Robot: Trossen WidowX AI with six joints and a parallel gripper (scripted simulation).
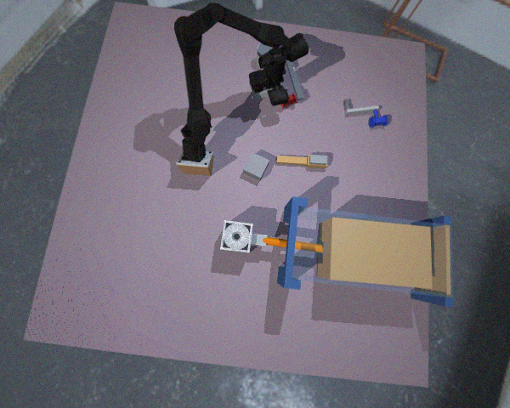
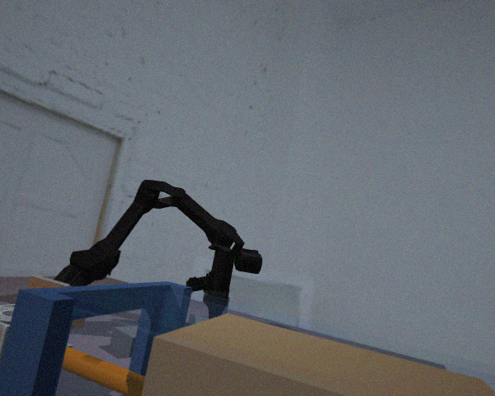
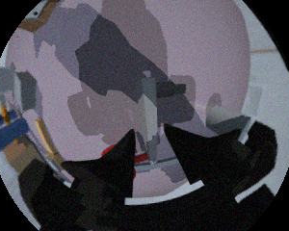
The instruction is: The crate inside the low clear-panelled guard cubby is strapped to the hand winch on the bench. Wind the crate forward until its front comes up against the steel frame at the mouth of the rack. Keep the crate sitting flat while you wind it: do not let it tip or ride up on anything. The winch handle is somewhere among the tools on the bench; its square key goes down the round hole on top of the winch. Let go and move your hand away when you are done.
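Now: the red knob 60 mm ahead of my gripper tip, 10 mm to the right of it and 10 mm above it. From my gripper tip the other things lie so: red-knobbed crank handle 20 mm ahead, 10 mm above; grey bar 100 mm to the left, 70 mm ahead, 10 mm below; wooden-handled tool 240 mm to the right, 170 mm ahead, 10 mm above.
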